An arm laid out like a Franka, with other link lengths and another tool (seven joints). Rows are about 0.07 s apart.
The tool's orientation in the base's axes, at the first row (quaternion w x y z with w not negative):
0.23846, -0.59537, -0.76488, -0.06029
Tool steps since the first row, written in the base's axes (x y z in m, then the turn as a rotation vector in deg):
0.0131, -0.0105, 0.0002, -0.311, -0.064, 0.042
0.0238, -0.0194, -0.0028, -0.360, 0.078, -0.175
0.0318, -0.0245, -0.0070, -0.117, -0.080, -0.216
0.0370, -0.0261, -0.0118, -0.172, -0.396, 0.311
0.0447, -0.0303, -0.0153, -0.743, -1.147, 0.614
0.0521, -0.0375, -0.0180, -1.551, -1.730, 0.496
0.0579, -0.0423, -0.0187, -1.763, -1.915, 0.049
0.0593, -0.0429, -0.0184, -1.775, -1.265, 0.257
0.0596, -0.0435, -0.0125, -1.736, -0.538, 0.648
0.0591, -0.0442, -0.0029, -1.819, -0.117, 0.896
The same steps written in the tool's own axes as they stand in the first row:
-0.0115, 0.0093, -0.0080, 0.017, -0.318, 0.030
-0.0226, 0.0174, -0.0118, 0.056, -0.283, 0.289
-0.0303, 0.0243, -0.0124, -0.144, -0.091, 0.194
-0.0347, 0.0296, -0.0103, -0.183, -0.334, -0.372
-0.0413, 0.0363, -0.0110, -0.612, -1.141, -0.753
-0.0502, 0.0418, -0.0135, -1.034, -2.043, -0.632
-0.0557, 0.0460, -0.0164, -1.355, -2.209, -0.247
-0.0564, 0.0471, -0.0173, -0.689, -2.076, -0.182
-0.0544, 0.0460, -0.0228, 0.116, -1.908, -0.263
-0.0507, 0.0435, -0.0314, 0.611, -1.914, -0.299

